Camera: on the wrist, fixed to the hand. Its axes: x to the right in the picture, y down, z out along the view.
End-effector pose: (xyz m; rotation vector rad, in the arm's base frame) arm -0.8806 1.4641 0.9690 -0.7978 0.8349 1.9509
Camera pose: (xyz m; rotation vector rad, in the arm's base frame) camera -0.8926 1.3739 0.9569 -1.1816 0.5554 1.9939
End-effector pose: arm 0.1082 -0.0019 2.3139 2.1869 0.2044 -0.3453
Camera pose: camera 0.1090 0.0315 2.3993 1.8748 0.4185 -0.1698
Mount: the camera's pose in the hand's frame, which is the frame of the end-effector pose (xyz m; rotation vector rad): -0.0257 0.0452 -0.0756 -0.3372 0.1599 -0.0887
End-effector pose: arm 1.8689 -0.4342 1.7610 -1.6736 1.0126 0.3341
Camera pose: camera 1.7991 -0.4918 1.7760 -2.0702 1.0368 0.3297
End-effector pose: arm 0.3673 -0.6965 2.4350 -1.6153 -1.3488 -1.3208
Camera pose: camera 0.3897 -0.7854 2.4376 -1.6364 -1.1585 -1.7674
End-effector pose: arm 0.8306 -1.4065 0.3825 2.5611 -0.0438 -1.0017
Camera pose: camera 0.8663 -1.4180 0.4663 2.3369 0.2623 -0.7569
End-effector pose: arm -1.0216 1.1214 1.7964 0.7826 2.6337 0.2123
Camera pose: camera -1.0098 1.1422 1.8850 0.5535 2.6676 0.6988
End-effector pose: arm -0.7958 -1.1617 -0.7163 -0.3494 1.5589 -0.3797
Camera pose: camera -0.8701 -1.1081 -0.7125 -0.6643 1.7709 -0.2153
